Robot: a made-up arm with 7 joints.
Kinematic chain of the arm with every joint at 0, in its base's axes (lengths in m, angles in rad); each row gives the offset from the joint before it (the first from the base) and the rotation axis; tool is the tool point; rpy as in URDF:
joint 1: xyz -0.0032 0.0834 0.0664 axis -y
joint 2: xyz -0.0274 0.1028 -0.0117 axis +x
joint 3: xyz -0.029 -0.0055 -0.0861 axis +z
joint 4: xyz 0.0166 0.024 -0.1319 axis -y
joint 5: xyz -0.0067 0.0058 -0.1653 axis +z
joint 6: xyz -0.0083 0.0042 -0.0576 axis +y
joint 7: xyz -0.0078 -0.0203 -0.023 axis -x
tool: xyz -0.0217 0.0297 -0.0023 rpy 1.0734 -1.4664 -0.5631
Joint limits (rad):
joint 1: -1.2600..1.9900
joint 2: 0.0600..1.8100
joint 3: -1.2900..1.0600
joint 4: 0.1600..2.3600
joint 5: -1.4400..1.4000
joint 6: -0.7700..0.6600
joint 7: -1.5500..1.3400
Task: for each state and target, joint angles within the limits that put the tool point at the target. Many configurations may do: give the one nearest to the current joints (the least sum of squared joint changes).
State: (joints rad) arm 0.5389 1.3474 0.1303 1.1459 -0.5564 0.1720 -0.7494
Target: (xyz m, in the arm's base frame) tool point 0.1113 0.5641 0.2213
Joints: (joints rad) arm -0.0605 1.8100 0.1529 0.8081 -0.5363 -0.1614 -0.2966
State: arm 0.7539 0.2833 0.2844 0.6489 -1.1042 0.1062 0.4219
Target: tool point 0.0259 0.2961 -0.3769
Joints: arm -0.1083 0.0600 0.1042 0.5997 -1.0829 0.2563 0.2553
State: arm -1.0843 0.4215 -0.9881 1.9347 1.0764 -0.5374 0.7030
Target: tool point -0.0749 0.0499 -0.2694
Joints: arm -0.6476 0.2941 -0.8856 1.5247 1.0580 -0.5311 0.7217
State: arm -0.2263 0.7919 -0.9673 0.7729 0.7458 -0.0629 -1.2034
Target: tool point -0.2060 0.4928 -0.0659
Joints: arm -0.9973 1.4629 -1.2643 1.1381 0.8578 0.1707 -1.3561
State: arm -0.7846 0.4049 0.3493 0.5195 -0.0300 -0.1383 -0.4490
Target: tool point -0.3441 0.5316 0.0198
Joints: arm -1.2600 0.7185 0.5177 0.1600 -0.0637 -0.3004 -0.0920
